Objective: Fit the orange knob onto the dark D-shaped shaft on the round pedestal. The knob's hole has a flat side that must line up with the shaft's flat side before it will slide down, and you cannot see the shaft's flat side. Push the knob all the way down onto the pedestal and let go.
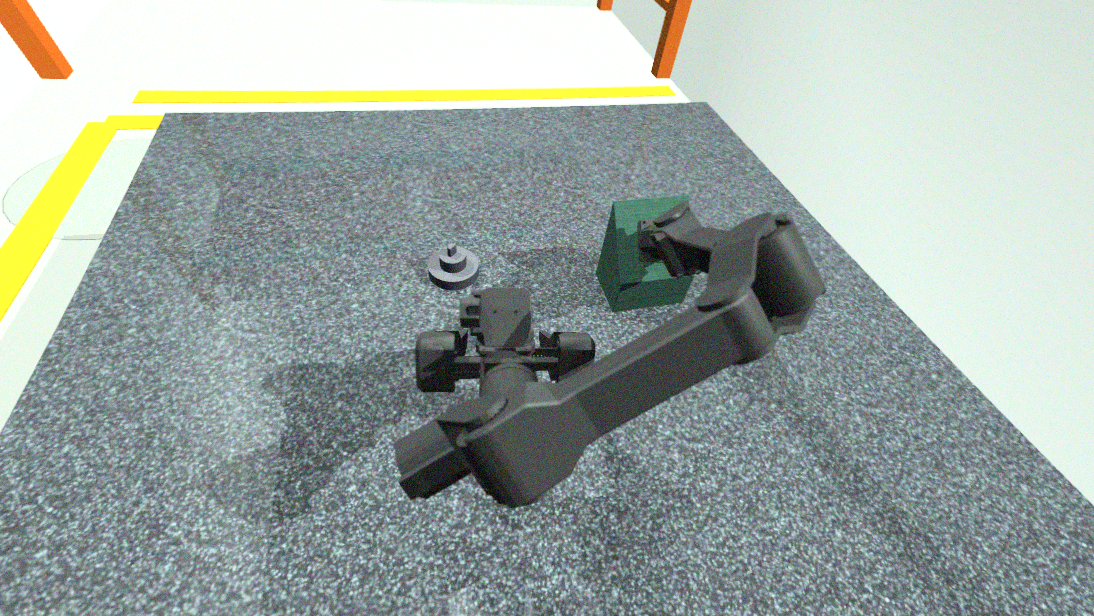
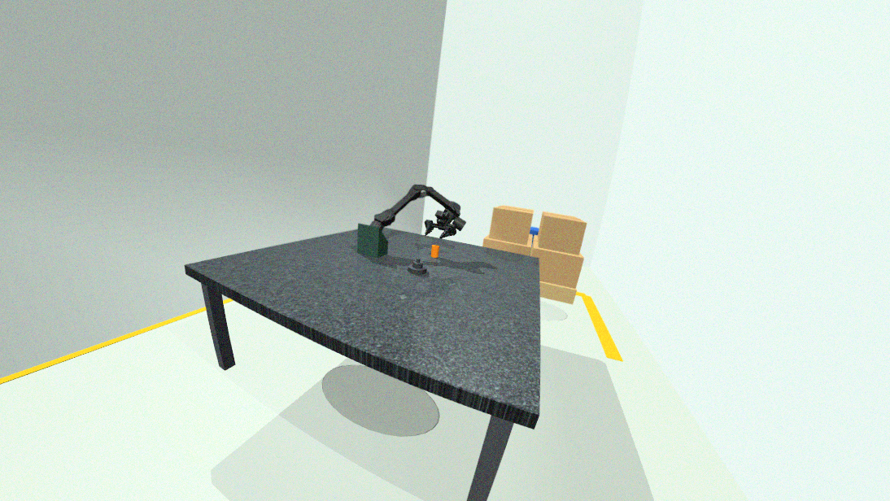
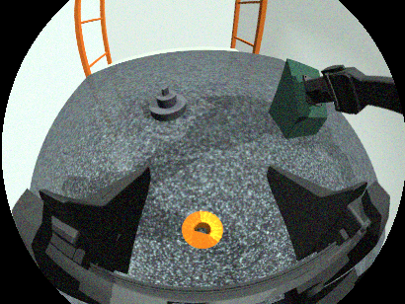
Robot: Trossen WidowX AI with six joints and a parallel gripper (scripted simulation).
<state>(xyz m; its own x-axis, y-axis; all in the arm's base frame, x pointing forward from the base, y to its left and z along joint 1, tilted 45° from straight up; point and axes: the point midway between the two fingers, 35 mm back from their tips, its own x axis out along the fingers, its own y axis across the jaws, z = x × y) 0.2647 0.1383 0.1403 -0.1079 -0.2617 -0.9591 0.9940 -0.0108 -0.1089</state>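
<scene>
Right now my gripper tip is 90 mm above the orange knob, 40 mm to the right of it and 10 mm short of it. Round my gripper tip: dark shaft: 230 mm to the right, 90 mm below, 60 mm ahead.
</scene>
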